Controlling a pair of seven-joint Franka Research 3 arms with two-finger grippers.
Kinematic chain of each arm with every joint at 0, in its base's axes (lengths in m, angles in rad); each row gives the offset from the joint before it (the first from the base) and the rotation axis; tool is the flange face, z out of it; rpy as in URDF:
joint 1: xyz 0 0 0.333 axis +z
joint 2: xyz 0 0 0 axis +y
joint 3: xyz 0 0 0.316 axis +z
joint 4: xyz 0.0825 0 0 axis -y
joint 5: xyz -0.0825 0 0.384 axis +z
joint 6: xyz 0 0 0 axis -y
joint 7: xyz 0.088 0 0 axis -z
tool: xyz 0 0 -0.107 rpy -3.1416 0 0
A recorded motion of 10 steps. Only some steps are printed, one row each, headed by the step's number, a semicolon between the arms.
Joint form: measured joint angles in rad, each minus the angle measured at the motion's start. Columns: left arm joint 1, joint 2, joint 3, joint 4, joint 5, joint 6, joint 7; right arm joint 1, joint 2, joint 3, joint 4, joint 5, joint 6, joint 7.
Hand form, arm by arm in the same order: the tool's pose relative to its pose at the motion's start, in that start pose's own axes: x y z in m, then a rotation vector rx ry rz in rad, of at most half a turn. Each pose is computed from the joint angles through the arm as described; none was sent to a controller.
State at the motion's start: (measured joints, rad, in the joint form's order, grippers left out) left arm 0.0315 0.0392 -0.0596 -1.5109 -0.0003 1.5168 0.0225; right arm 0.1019 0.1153 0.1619 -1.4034 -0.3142 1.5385 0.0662
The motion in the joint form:
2: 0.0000 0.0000 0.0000 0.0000 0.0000 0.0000 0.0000; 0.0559 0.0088 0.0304 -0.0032 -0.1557 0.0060 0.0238
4: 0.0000 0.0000 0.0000 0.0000 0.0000 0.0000 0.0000; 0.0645 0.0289 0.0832 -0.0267 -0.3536 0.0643 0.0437
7: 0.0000 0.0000 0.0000 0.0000 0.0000 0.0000 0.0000; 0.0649 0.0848 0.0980 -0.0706 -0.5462 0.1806 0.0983
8: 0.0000 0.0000 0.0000 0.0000 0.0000 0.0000 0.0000; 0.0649 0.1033 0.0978 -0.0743 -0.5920 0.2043 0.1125
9: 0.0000 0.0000 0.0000 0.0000 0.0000 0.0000 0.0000; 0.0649 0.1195 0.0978 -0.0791 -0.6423 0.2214 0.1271
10: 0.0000 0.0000 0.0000 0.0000 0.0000 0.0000 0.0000; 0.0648 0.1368 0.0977 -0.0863 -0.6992 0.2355 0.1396
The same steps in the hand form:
2: 0.0000 0.0000 0.0000 0.0000 0.0000 0.0000; 0.0030 -0.0325 -0.0099 -0.1462 0.0382 -0.0560
4: 0.0000 0.0000 0.0000 0.0000 0.0000 0.0000; 0.0145 -0.0542 -0.0084 -0.3240 0.1113 -0.1127
7: 0.0000 0.0000 0.0000 0.0000 0.0000 0.0000; 0.0409 -0.0696 0.0247 -0.4819 0.1909 -0.1552
8: 0.0000 0.0000 0.0000 0.0000 0.0000 0.0000; 0.0480 -0.0718 0.0338 -0.5172 0.2075 -0.1640
9: 0.0000 0.0000 0.0000 0.0000 0.0000 0.0000; 0.0540 -0.0734 0.0423 -0.5581 0.2208 -0.1727
10: 0.0000 0.0000 0.0000 0.0000 0.0000 0.0000; 0.0598 -0.0750 0.0525 -0.6056 0.2301 -0.1871

